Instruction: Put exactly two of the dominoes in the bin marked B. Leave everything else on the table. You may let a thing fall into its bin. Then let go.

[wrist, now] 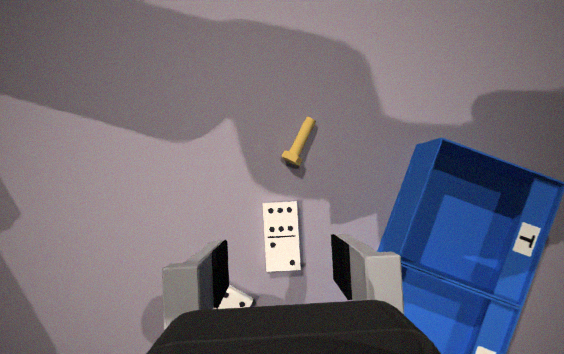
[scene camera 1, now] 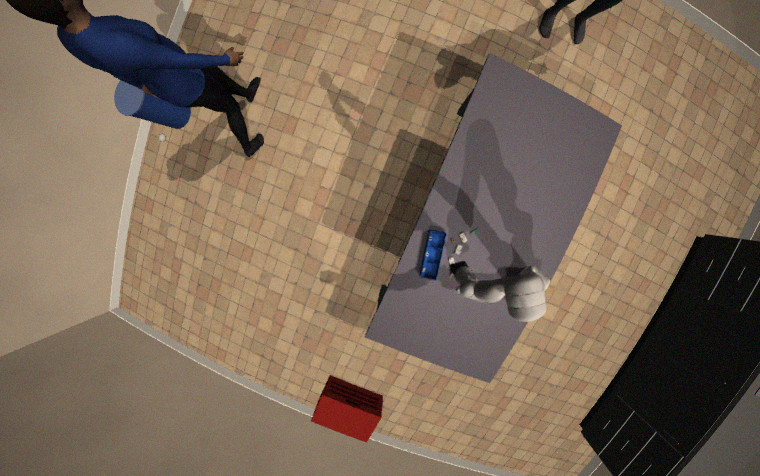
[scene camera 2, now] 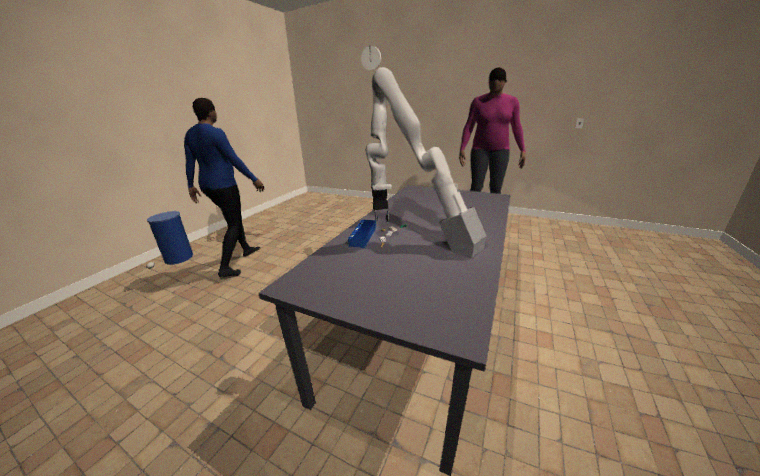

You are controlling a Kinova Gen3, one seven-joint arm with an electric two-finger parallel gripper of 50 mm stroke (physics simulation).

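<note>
I can see my gripper (wrist: 280,260). There is also a blue three-compartment bin tray (scene camera 1: 435,242), (wrist: 470,228), and so both of those views show me the tray.
</note>
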